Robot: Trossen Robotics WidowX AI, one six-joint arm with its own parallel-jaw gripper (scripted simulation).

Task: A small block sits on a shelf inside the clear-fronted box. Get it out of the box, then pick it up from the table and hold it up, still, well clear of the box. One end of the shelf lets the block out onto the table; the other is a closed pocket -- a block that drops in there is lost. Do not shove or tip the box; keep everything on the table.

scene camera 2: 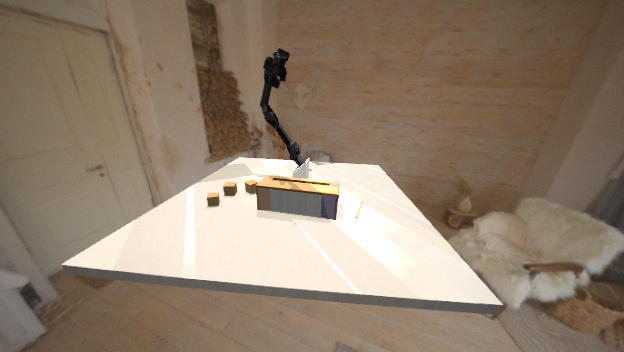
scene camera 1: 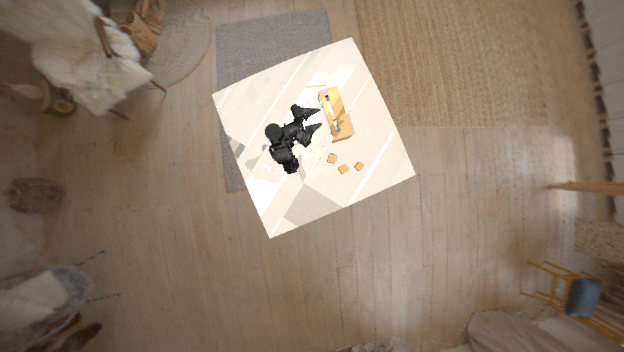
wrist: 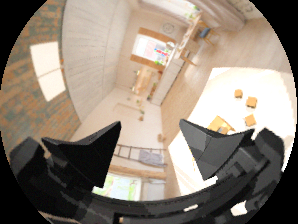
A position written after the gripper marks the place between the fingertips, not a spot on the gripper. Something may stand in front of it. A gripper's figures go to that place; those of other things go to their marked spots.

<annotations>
The gripper (scene camera 1: 321, 116): 67 cm from the lens. An orange-topped box (scene camera 1: 329, 100): 130 cm from the lens.
</annotations>
